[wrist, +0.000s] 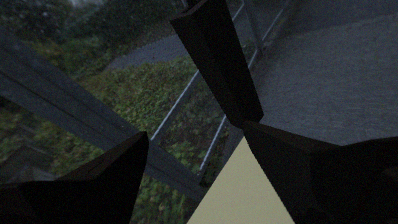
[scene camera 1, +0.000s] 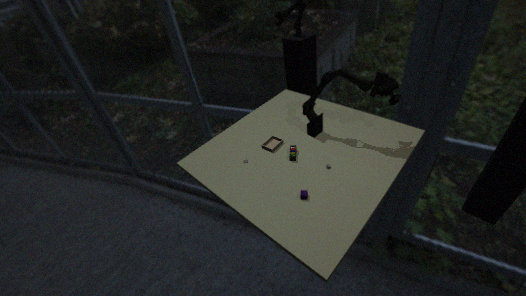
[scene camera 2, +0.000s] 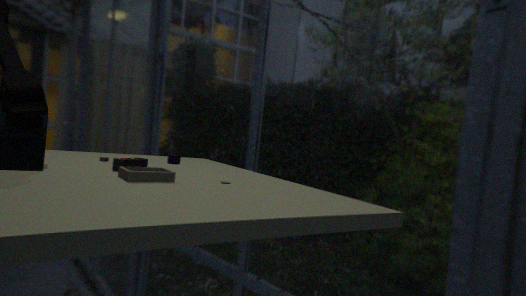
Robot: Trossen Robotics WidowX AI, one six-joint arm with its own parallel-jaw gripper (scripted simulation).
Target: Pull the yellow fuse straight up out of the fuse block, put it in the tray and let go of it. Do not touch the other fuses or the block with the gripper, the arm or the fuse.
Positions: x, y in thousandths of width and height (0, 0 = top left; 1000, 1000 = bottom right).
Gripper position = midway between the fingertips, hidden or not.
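Note:
There is a tray (scene camera 2: 248, 590) in the scene that I can see. As for my gripper (wrist: 494, 587), it is open, and it holds nothing.

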